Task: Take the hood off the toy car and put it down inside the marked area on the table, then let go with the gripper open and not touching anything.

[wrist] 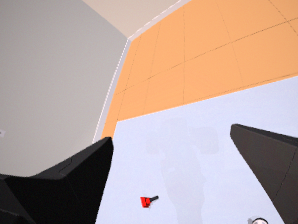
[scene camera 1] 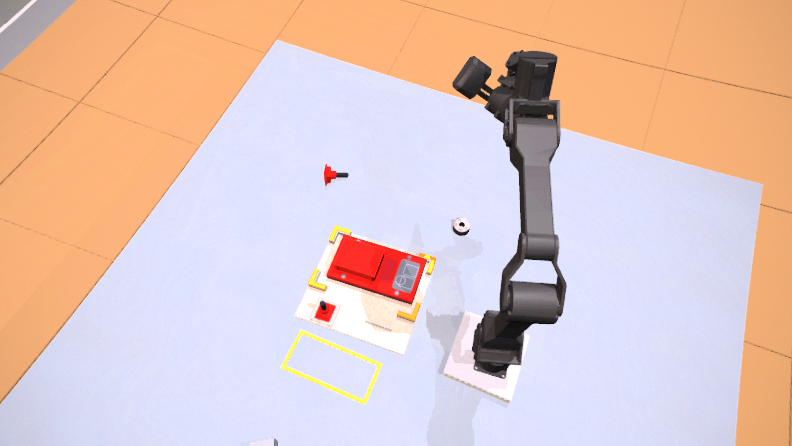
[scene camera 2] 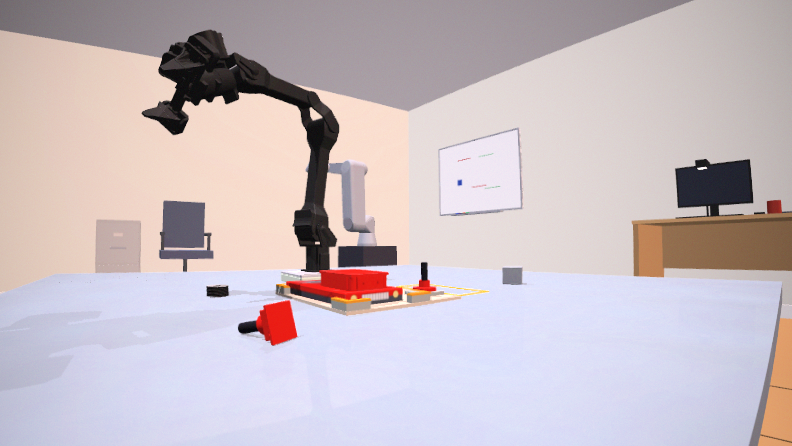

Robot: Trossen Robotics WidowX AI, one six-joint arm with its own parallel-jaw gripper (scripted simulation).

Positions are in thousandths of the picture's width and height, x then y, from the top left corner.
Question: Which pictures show my gripper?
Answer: The wrist view, scene camera 1 and scene camera 2: all of them.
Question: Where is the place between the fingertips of my gripper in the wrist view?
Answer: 582,609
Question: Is my gripper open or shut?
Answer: Open.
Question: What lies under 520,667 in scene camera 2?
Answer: A pale base plate.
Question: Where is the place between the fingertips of my gripper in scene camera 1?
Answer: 609,185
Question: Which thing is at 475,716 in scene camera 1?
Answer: A pale base plate.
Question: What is my gripper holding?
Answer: Nothing.
